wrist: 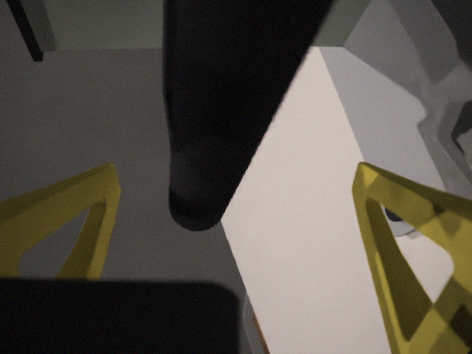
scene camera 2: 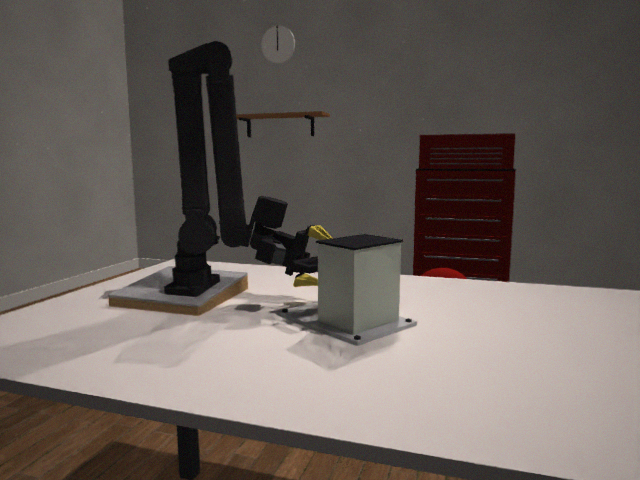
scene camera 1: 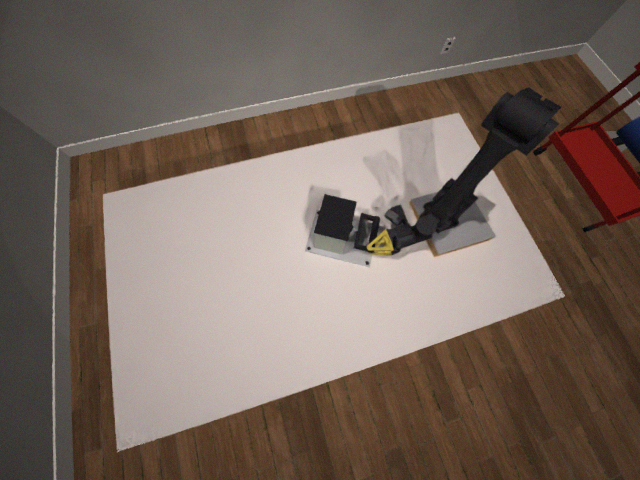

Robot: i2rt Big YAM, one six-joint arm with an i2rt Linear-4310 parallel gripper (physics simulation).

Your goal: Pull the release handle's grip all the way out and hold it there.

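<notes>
The release handle's black grip (scene camera 1: 361, 232) (scene camera 2: 306, 265) (wrist: 215, 110) is a rectangular loop standing out from the side of a pale green housing (scene camera 1: 330, 243) (scene camera 2: 356, 289) (wrist: 110, 25) with a black top. My gripper (scene camera 1: 380, 242) (wrist: 235, 176) is open, with its yellow fingers wide apart at the grip's near end. In scene camera 2, one finger is above the grip and one below it. In the wrist view, the rounded end of the grip's bar reaches in between the fingertips, apart from both. The housing hides part of the grip and the upper fingertip in scene camera 2.
The housing stands on a grey base plate (scene camera 1: 338, 255) (scene camera 2: 385, 330) with dark bolts, on the white table (scene camera 1: 217, 310) (scene camera 2: 491, 372). The arm's base stands on a grey-topped board (scene camera 1: 467, 235) (scene camera 2: 149, 289) nearby. A red tool chest (scene camera 2: 465, 209) stands beyond the table.
</notes>
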